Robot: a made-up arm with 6 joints.
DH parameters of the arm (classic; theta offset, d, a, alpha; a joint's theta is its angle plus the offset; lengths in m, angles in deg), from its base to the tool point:
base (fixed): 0 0.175 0 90
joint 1: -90 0.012 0.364 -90
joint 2: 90 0.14 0.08 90
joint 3: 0 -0.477 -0.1 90
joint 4: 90 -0.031 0.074 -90
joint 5: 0 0.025 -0.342 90
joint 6: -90 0.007 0.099 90
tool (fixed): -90 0.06 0 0
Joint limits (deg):
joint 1: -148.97..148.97
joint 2: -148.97..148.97
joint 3: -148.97..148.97
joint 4: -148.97..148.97
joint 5: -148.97..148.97
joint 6: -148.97..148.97
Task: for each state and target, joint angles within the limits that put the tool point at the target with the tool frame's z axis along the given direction. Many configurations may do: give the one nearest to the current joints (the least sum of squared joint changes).
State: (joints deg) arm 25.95 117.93 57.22 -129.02 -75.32 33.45
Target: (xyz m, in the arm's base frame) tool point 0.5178 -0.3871 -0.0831 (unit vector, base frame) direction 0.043 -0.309 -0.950
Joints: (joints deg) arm 63.78 96.54 72.14 -148.97 -40.75 77.23
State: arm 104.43 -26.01 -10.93 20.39 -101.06 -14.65
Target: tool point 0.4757 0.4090 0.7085 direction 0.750 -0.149 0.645
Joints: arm 94.14 -82.18 -27.15 45.07 -82.68 28.23
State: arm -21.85 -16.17 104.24 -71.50 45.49 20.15
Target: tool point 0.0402 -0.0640 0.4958 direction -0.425 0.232 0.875
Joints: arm -62.41 19.89 67.41 -94.17 35.72 0.40
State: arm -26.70 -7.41 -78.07 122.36 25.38 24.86
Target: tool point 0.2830 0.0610 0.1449 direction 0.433 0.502 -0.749
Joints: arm 11.58 21.19 -51.77 146.93 -22.51 37.43
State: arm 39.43 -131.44 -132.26 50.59 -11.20 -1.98
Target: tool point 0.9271 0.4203 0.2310 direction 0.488 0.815 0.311
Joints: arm 73.86 -148.84 -148.97 28.61 39.82 -10.34
